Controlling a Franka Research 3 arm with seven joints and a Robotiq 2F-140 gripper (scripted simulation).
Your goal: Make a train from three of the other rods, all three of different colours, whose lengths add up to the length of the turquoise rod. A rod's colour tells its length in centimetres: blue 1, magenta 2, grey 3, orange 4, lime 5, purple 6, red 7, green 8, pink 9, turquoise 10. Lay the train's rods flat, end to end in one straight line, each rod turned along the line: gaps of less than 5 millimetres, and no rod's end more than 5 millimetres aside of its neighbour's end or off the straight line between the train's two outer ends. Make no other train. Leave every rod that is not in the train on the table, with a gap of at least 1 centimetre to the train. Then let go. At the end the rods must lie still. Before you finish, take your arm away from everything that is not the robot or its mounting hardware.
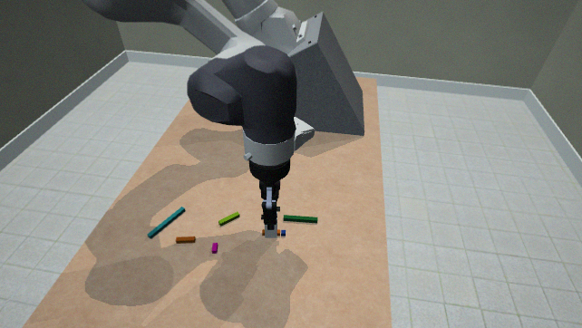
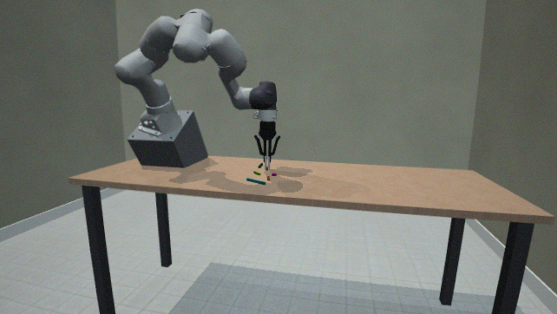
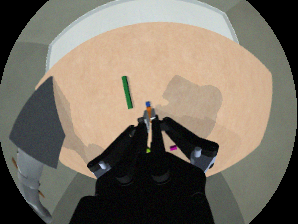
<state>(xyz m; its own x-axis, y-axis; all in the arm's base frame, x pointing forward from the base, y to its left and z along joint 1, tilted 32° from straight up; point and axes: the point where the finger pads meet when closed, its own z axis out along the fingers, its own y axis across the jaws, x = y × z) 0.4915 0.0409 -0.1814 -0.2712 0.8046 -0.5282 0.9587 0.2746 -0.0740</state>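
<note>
My hand is 1 cm past the blue rod, 3 cm to the right of it and 3 cm above it. Also, from my hand: green rod (6 cm behind, 5 cm to the left, 3 cm below); then magenta rod (7 cm ahead, 10 cm to the right, 3 cm below); then lime rod (1 cm behind, 11 cm to the right, 3 cm below).
</note>
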